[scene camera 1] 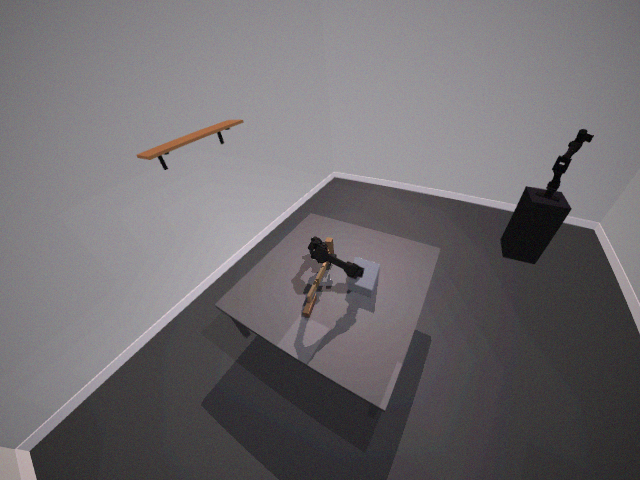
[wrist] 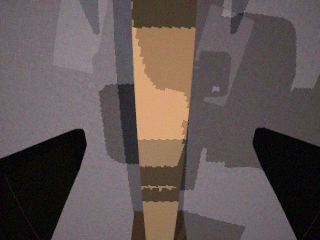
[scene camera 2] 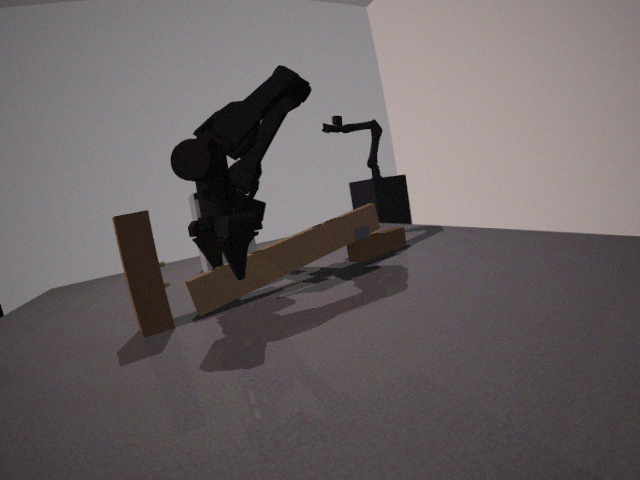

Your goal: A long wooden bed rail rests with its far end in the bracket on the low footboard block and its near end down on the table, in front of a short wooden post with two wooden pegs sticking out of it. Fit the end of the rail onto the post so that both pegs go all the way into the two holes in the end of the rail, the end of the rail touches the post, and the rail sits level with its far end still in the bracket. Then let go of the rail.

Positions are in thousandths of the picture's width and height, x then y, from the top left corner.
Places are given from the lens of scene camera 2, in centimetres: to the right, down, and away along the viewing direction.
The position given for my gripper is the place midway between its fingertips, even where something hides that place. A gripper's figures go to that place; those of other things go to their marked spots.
my gripper (scene camera 2: 359, 576): -15, 6, 54
long wooden rail (scene camera 2: 343, 597): -16, 8, 52
upright wooden post (scene camera 2: 212, 501): -26, 0, 43
